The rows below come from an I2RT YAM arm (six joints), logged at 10 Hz.
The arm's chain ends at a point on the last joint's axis. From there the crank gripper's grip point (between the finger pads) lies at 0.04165 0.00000 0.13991 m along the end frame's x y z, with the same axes.
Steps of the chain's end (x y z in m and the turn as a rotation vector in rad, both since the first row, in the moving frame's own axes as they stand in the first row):
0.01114 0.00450 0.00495 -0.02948 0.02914 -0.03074
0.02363 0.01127 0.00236 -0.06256 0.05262 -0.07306
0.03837 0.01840 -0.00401 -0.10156 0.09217 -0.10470
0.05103 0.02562 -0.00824 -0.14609 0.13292 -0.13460
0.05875 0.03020 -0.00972 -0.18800 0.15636 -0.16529
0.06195 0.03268 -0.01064 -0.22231 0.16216 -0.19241
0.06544 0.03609 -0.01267 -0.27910 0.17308 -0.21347
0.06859 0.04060 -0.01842 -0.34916 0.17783 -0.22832
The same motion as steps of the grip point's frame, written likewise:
0.01524 0.00726 0.00364 -0.02948 0.02914 -0.03074
0.03113 0.01663 -0.00020 -0.06256 0.05262 -0.07306
0.05154 0.02733 -0.00892 -0.10156 0.09217 -0.10470
0.07008 0.03866 -0.01603 -0.14609 0.13292 -0.13460
0.08140 0.04694 -0.01965 -0.18800 0.15636 -0.16529
0.08587 0.05243 -0.02163 -0.22231 0.16216 -0.19241
0.09160 0.06194 -0.02592 -0.27910 0.17308 -0.21347
0.09639 0.07454 -0.03450 -0.34916 0.17783 -0.22832

